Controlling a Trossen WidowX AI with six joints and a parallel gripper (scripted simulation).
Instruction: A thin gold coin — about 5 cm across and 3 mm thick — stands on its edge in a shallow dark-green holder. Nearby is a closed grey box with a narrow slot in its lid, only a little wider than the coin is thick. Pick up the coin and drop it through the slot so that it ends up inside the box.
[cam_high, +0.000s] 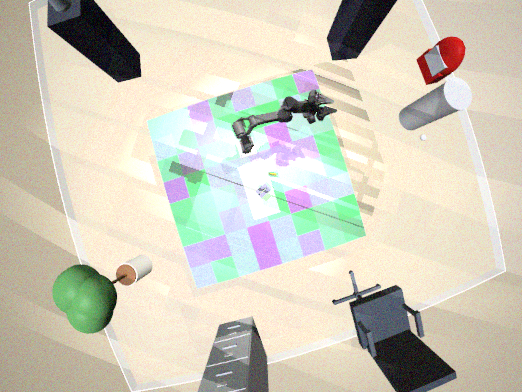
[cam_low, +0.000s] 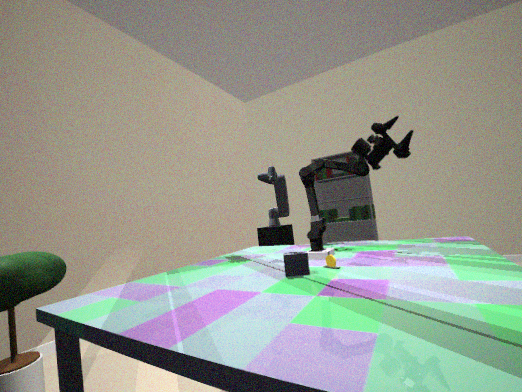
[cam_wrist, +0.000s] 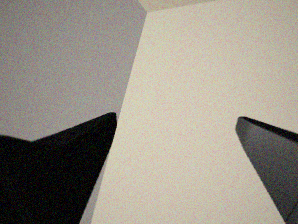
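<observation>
My gripper tip is now 200 mm short of the gold coin, 290 mm to the left of it and 480 mm above it.
</observation>
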